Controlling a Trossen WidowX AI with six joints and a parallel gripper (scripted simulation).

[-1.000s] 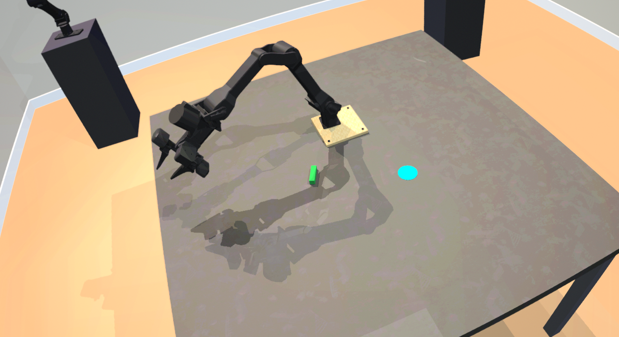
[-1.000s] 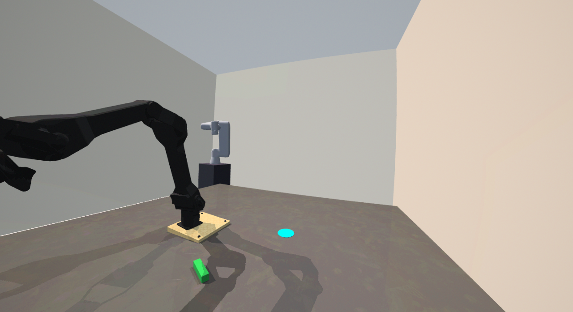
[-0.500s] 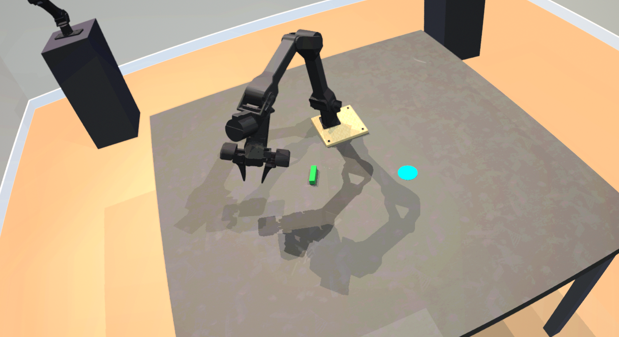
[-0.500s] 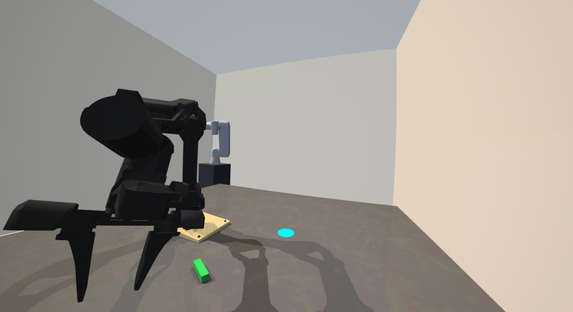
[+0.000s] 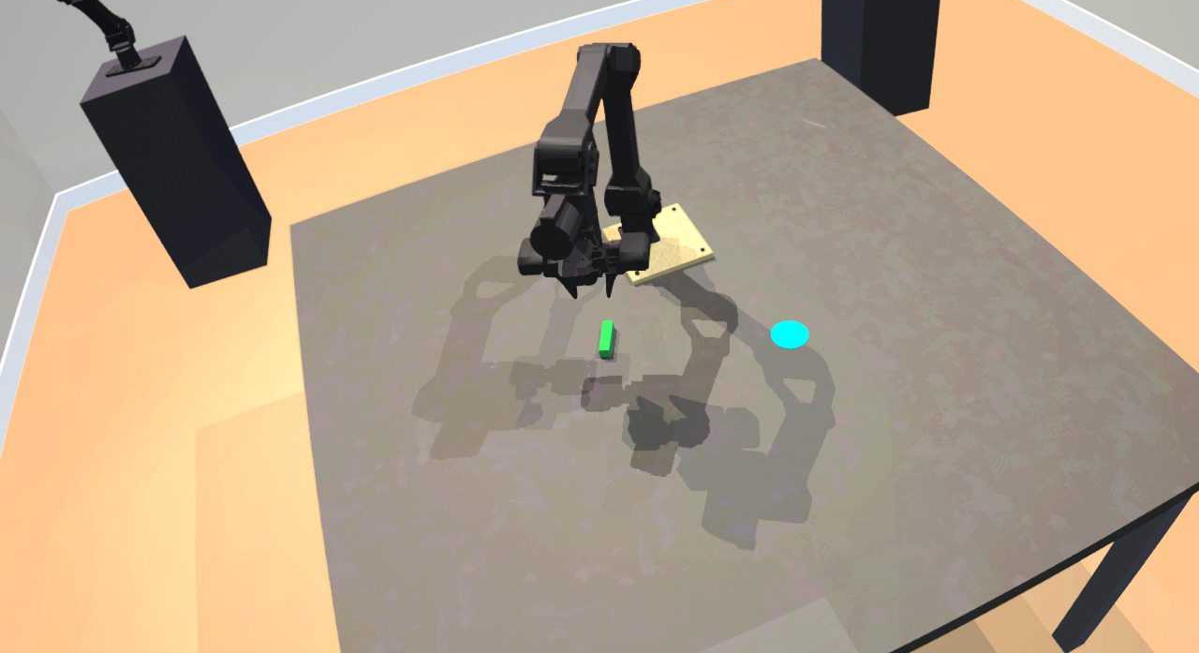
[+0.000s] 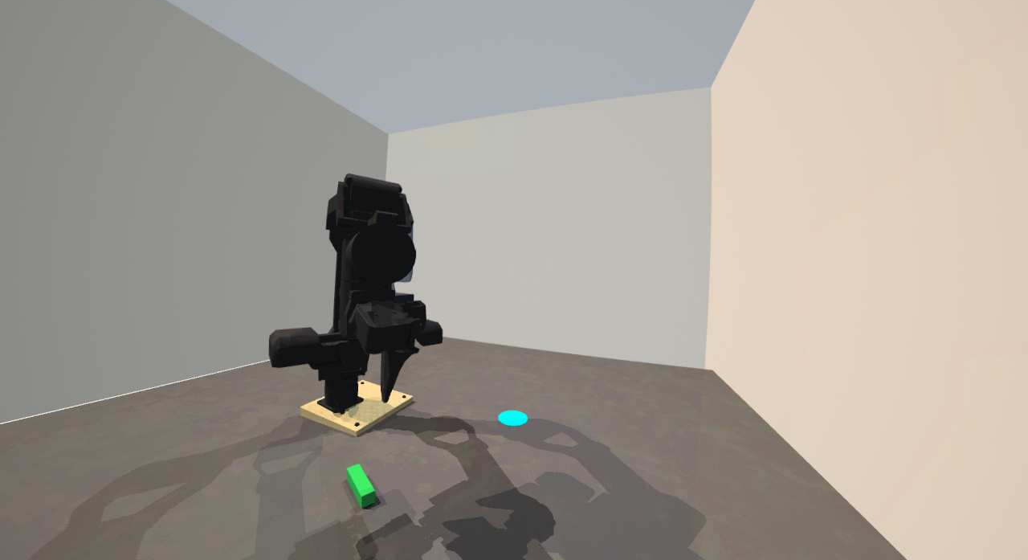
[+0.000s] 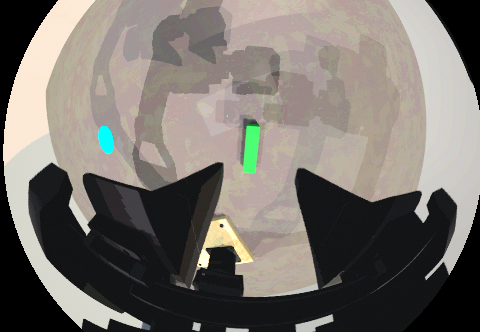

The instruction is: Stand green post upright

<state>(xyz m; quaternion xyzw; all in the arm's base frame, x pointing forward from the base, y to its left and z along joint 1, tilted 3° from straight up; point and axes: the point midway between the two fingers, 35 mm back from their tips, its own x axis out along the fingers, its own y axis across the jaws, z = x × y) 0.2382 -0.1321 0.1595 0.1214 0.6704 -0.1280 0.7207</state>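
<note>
Now: the green post 120 mm below my gripper tip, 20 mm behind it and 10 mm to the left of it. From my gripper tip the other things lie so: cyan circle (290 mm to the left, 130 mm below, 80 mm ahead).
</note>
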